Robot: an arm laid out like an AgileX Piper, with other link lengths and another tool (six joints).
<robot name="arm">
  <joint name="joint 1" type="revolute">
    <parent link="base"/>
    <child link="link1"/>
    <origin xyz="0 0 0.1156"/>
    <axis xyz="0 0 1"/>
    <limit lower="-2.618" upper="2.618"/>
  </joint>
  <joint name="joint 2" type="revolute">
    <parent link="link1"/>
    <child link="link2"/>
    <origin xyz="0 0 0" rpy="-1.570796 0 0"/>
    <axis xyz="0 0 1"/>
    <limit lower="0" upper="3.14"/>
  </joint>
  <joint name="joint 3" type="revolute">
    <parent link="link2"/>
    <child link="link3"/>
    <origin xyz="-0.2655 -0.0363 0"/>
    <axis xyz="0 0 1"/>
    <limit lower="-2.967" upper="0"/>
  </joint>
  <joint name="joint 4" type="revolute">
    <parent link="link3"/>
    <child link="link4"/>
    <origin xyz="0.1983 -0.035 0" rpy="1.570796 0 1.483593"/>
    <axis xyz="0 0 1"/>
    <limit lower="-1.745" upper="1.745"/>
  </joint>
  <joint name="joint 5" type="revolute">
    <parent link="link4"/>
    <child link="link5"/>
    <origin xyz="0 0 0" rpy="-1.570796 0 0"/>
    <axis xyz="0 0 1"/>
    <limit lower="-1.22" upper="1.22"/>
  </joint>
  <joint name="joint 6" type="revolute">
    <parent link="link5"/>
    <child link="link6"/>
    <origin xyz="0 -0.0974 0" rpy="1.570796 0 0"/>
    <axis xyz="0 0 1"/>
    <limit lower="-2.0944" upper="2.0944"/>
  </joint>
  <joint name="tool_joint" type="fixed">
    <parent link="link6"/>
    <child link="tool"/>
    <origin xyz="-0.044 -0.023 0.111" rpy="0.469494 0 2.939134"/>
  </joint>
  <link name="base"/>
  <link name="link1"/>
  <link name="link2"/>
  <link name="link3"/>
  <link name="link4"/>
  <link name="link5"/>
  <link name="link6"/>
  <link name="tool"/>
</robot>
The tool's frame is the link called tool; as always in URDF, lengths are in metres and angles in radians.
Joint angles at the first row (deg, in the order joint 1, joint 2, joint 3, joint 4, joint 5, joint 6):
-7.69 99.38 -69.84 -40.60 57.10 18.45
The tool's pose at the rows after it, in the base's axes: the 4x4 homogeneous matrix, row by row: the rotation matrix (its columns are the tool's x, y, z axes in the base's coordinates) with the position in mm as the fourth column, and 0 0 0 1 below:
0.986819 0.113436 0.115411 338.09; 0.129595 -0.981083 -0.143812 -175.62; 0.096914 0.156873 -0.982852 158.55; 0 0 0 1
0.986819 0.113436 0.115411 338.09; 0.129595 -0.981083 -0.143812 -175.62; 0.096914 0.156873 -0.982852 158.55; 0 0 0 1
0.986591 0.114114 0.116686 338.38; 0.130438 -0.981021 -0.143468 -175.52; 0.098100 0.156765 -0.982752 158.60; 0 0 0 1
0.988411 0.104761 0.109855 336.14; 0.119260 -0.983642 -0.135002 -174.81; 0.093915 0.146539 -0.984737 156.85; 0 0 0 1
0.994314 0.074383 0.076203 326.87; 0.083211 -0.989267 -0.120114 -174.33; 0.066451 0.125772 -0.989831 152.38; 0 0 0 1
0.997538 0.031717 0.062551 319.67; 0.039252 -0.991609 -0.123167 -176.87; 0.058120 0.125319 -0.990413 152.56; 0 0 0 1
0.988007 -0.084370 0.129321 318.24; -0.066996 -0.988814 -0.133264 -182.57; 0.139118 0.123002 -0.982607 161.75; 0 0 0 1
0.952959 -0.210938 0.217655 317.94; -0.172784 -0.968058 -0.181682 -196.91; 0.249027 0.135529 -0.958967 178.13; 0 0 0 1
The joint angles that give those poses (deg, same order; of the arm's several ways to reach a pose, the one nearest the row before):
-7.69 99.38 -69.84 -40.60 57.10 18.44
-7.69 99.38 -69.84 -40.60 57.10 18.44
-7.69 99.37 -69.84 -40.60 57.02 18.45
-7.69 99.38 -69.85 -39.88 57.52 18.45
-7.69 99.37 -69.84 -38.31 59.87 18.45
-7.69 99.38 -70.04 -38.11 61.84 20.06
-7.69 99.38 -71.55 -38.31 62.70 27.00
-8.58 99.38 -73.50 -40.60 62.76 35.03

